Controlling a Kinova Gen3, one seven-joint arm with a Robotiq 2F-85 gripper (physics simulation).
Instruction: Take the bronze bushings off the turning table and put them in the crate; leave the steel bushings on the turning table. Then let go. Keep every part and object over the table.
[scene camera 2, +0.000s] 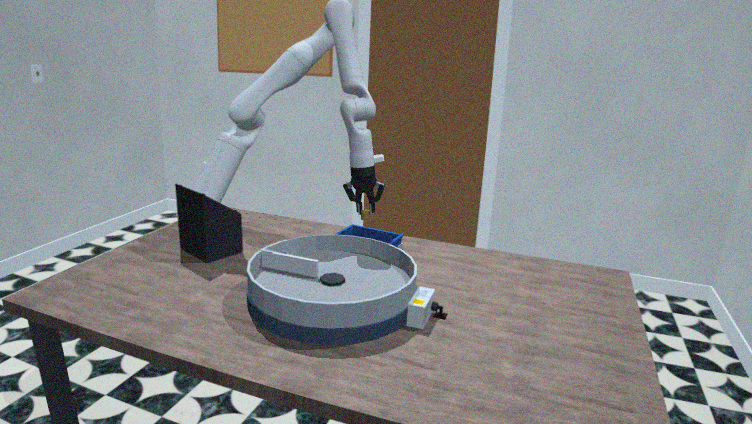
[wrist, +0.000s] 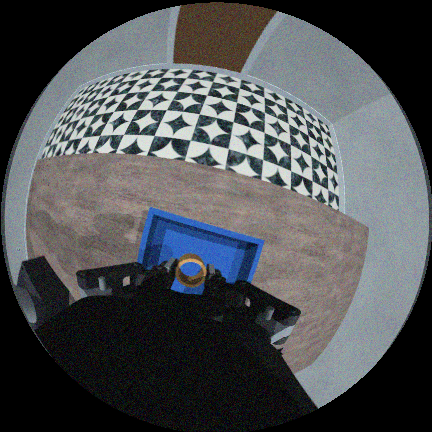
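Pixels of known places: gripper, fingertip midpoint: (scene camera 2: 366, 214) (wrist: 190, 269); arm's base at its link origin: (scene camera 2: 205, 197).
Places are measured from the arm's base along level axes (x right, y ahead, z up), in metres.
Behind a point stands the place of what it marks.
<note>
My gripper (scene camera 2: 367, 210) @[x -0.214, y 0.443, z -0.062 m] (wrist: 190, 269) @[x -0.214, y 0.443, z -0.062 m] is shut on a bronze bushing (scene camera 2: 365, 214) @[x -0.198, y 0.445, z -0.058 m] (wrist: 191, 284) @[x -0.200, y 0.444, z -0.053 m], a short ring held between the fingertips. It hangs above the blue crate (scene camera 2: 374, 235) @[x -0.256, y 0.462, z -0.146 m] (wrist: 205, 225) @[x -0.261, y 0.462, z -0.126 m], which stands behind the turning table. In the wrist view the bushing overlaps the near part of the crate; no bushing shows on the visible part of the crate's floor. The turning table (scene camera 2: 331, 313) @[x 0.360, y 0.536, z -0.099 m] is a round grey pan with a high rim and a dark blue base. No bushings can be made out in it in the scene view; its near inside is hidden by the rim.
A grey fence (scene camera 2: 289, 264) @[x 0.155, y 0.346, z -0.100 m] and a black hub (scene camera 2: 332, 279) @[x 0.170, y 0.470, z -0.115 m] are in the turning table. A grey box (scene camera 2: 418, 314) @[x 0.229, y 0.703, z -0.140 m] with a yellow label and black crank sits at its right side. The black arm mount (scene camera 2: 208, 229) @[x 0.070, y 0.049, z -0.072 m] (wrist: 44, 287) @[x -0.055, y 0.059, z -0.092 m] stands at the left. The wooden table (scene camera 2: 526, 326) @[x 0.139, y 0.954, z -0.176 m] (wrist: 320, 255) @[x -0.203, y 0.791, z -0.176 m] carries everything.
</note>
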